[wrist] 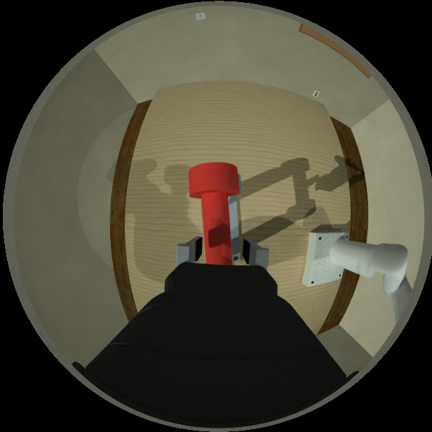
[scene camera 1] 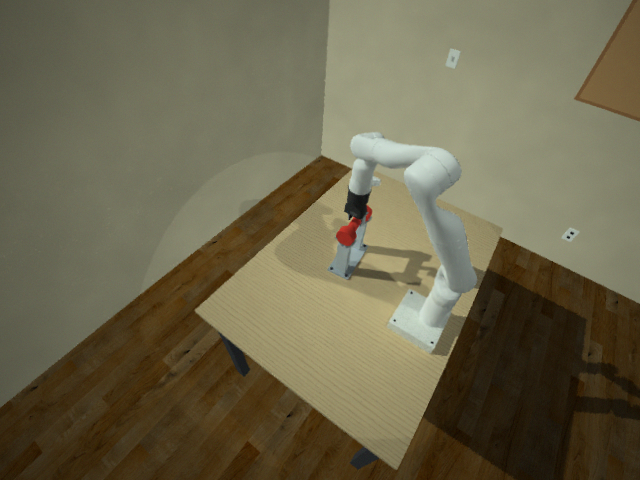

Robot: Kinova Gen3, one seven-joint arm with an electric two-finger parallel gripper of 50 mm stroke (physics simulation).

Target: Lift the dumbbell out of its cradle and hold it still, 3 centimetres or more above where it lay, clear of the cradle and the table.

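Places are measured from the arm's base along level axes (x ahead, y left, z up), in millimetres.
Where they show: gripper, fingertip midpoint: (scene camera 1: pixel 355 221); arm's base, origin of the base link: (scene camera 1: pixel 431 316).
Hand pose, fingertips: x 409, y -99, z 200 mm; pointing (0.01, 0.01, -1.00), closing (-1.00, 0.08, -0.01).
Each offset is from my fingertips to the centre of the thing. Level surfaces: height alone.
The red dumbbell @[7 mm ahead, 11 mm right, 26 mm down] (scene camera 1: pixel 346 235) (wrist: pixel 215 210) lies level across the two upright posts of the grey cradle @[7 mm ahead, 11 mm right, 143 mm down] (scene camera 1: pixel 342 259) (wrist: pixel 234 220), which stands on the wooden table @[247 mm down] (scene camera 1: pixel 310 330) (wrist: pixel 225 125). My gripper (scene camera 1: pixel 353 217) (wrist: pixel 222 246) points down over the dumbbell's handle and is open and empty. In the wrist view its two fingers stand on either side of the handle, with gaps left and right, the handle a little nearer the left finger. A dark shadow falls on the handle. The far end of the dumbbell is hidden under the gripper body in the wrist view.
The arm's white base plate (scene camera 1: pixel 408 315) (wrist: pixel 320 260) stands on the table, to the right of the cradle. The arm arches from it over to the cradle. Shadows of the arm and cradle fall across the table. Walls stand behind and to the left.
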